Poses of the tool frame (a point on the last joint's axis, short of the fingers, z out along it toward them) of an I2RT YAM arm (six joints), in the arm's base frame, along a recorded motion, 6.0 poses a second.
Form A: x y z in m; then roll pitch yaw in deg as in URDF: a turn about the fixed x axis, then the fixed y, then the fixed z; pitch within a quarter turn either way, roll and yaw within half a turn.
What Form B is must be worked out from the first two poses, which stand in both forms.
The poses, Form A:
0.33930 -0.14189 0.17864 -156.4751 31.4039 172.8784
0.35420 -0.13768 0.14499 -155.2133 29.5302 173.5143
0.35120 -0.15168 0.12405 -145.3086 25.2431 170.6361
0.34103 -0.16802 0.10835 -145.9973 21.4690 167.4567
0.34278 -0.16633 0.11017 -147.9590 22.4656 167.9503
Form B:
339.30 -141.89 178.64 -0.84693 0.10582 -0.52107 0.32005 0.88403 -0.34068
354.20 -137.68 144.99 -0.86453 0.09828 -0.49288 0.30786 0.87872 -0.36478
351.20 -151.68 124.05 -0.89245 0.14717 -0.42646 0.37327 0.77178 -0.51481
341.03 -168.02 108.35 -0.90840 0.20211 -0.36600 0.37983 0.76477 -0.52043
342.78 -166.33 110.17 -0.90375 0.19292 -0.38213 0.37522 0.78667 -0.49026

